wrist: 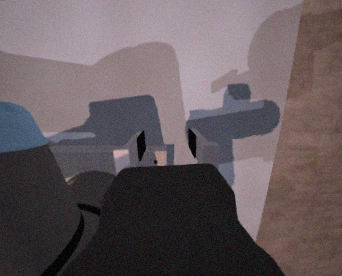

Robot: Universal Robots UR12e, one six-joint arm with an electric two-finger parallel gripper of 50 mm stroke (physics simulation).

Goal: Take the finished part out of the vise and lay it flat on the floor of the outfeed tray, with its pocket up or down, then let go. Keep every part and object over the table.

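Seen in the pictures: gripper, fingertip midpoint: (166, 138); arm's base, origin of the base link: (99, 203).
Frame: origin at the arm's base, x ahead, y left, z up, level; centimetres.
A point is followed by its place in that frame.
My gripper (166, 138) @(x 23.7, y -13.8, z 15.7 cm) is open, with a gap between its two black-padded fingers and nothing held. The finished part, the vise and the outfeed tray cannot be made out in the wrist view. A grey block-like body (82, 159) @(x 12.0, y 4.0, z 0.6 cm) with lit, pale patches shows behind the left finger and partly between the fingers. The gripper's dark housing hides what lies below it, and the distance to the surface behind cannot be told.
A dark arm link (37, 195) @(x 17.2, y -2.0, z 19.6 cm) with a blue cap (19, 127) fills the lower left. Blue-grey shadows fall on the pale surface (215, 30) @(x 44.9, y -21.7, z -4.5 cm) behind the gripper. A brown wood-like strip (310, 150) runs down the right side.
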